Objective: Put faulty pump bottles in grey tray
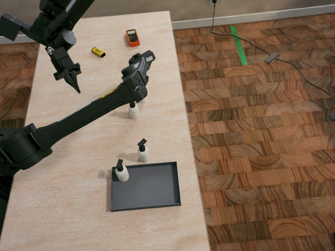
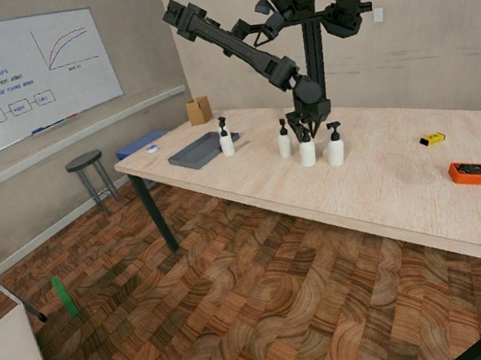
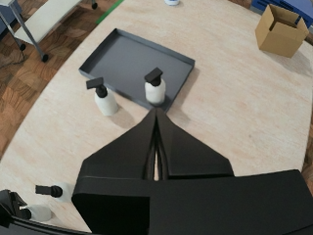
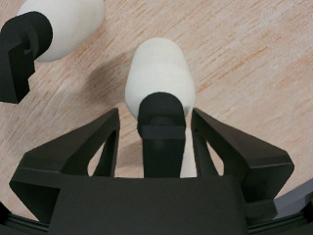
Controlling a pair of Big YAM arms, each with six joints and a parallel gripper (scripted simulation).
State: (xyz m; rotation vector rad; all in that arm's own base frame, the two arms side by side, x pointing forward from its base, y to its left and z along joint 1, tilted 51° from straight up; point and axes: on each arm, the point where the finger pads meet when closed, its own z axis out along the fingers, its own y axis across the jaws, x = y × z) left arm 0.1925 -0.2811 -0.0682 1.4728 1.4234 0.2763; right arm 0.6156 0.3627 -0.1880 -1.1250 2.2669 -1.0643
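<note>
My right hand is 50 cm to the left of the grey tray, 8 cm above it and 3 cm short of it. Also, from my right hand: orange multimeter 49 cm to the left, 8 cm below, 6 cm behind.
</note>
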